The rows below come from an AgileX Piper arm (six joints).
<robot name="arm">
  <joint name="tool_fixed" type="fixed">
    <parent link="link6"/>
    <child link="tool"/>
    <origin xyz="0 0 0"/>
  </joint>
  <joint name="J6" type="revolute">
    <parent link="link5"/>
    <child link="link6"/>
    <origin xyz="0 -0.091 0" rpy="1.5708 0 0"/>
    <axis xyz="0 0 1"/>
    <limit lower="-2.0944" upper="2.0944"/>
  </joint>
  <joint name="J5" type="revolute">
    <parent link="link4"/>
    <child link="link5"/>
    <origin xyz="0 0 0" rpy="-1.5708 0 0"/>
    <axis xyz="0 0 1"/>
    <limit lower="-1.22" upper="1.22"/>
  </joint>
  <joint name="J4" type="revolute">
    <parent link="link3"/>
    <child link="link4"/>
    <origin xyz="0.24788 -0.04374 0" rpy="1.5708 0 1.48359"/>
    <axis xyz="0 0 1"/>
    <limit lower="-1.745" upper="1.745"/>
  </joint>
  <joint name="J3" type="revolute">
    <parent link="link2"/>
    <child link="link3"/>
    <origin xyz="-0.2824 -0.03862 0"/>
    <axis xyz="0 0 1"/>
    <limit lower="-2.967" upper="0"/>
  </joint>
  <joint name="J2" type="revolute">
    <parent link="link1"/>
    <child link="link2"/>
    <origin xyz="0 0 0" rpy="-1.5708 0 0"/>
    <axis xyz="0 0 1"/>
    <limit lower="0" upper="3.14"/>
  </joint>
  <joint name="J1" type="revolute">
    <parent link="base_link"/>
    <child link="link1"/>
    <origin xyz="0 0 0.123"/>
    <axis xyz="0 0 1"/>
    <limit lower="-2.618" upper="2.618"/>
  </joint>
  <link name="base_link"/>
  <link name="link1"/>
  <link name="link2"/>
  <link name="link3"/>
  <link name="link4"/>
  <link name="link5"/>
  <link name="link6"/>
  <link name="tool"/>
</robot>
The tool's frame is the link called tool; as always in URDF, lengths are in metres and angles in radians.
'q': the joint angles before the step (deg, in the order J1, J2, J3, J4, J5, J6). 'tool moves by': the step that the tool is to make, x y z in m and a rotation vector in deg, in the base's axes. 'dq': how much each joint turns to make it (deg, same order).
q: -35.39 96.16 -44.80 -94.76 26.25 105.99
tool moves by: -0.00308 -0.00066 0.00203 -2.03 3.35 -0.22
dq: 0.32 -0.22 0.00 1.68 2.84 -4.26
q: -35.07 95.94 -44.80 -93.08 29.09 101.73
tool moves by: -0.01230 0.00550 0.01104 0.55 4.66 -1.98
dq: 0.35 -3.22 0.32 11.59 3.56 -13.41
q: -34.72 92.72 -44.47 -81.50 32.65 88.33
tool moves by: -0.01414 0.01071 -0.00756 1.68 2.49 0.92
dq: 0.00 -2.03 3.99 1.12 -0.46 -2.12
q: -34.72 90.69 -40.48 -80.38 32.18 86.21
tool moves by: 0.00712 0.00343 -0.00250 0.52 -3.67 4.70
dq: 0.00 0.00 0.91 -7.04 -5.45 6.23
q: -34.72 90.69 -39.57 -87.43 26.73 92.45
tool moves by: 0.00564 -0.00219 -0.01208 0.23 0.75 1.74
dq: 0.00 2.82 0.00 -5.66 -0.99 4.69
